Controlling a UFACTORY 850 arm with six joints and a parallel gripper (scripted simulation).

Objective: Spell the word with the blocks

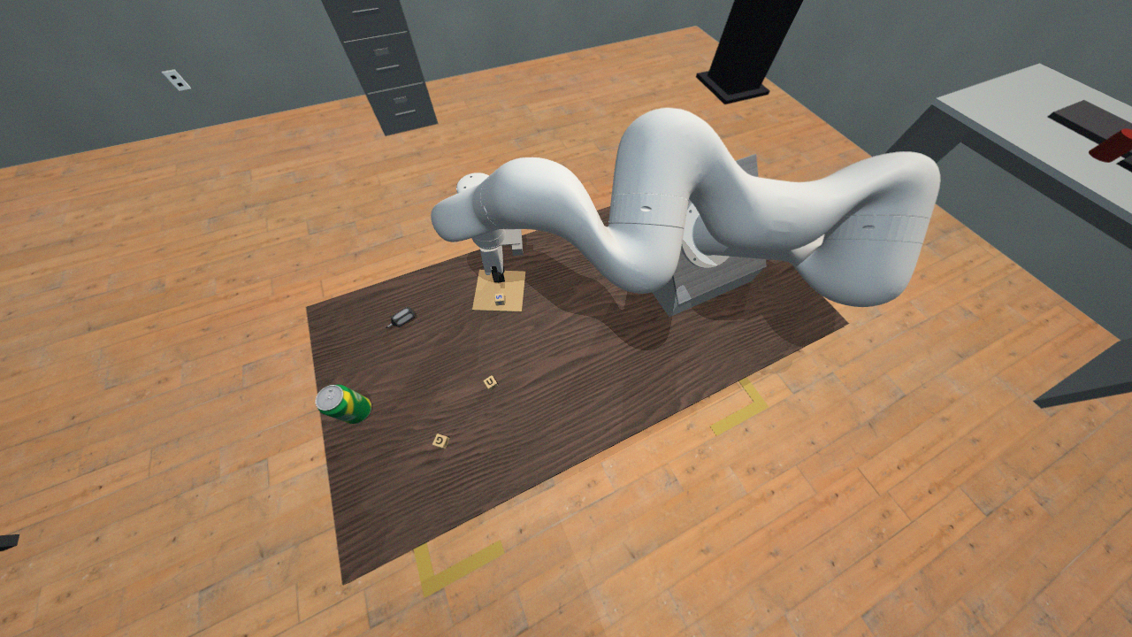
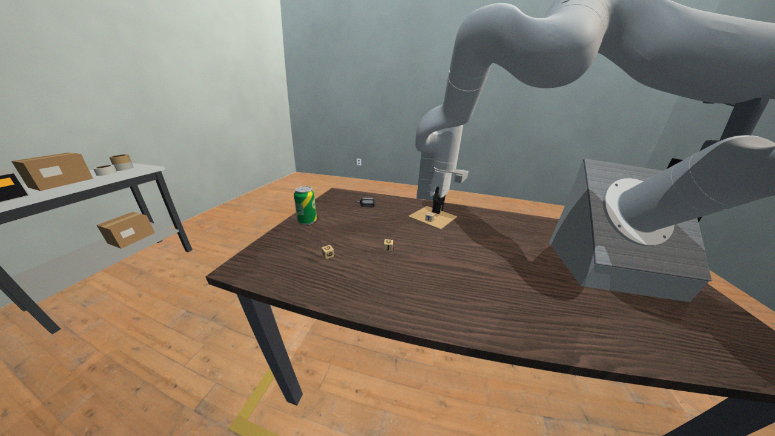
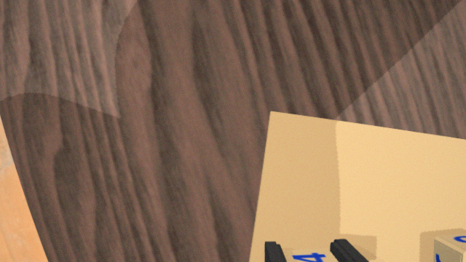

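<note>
Right now the n block is 1 cm below my hand. Round my hand: s block 8 cm to the left, 2 cm ahead, 1 cm below; then tan mat 4 cm to the left, 3 cm below, 1 cm ahead; then dark object 29 cm ahead, 5 cm to the left, 1 cm below.
</note>
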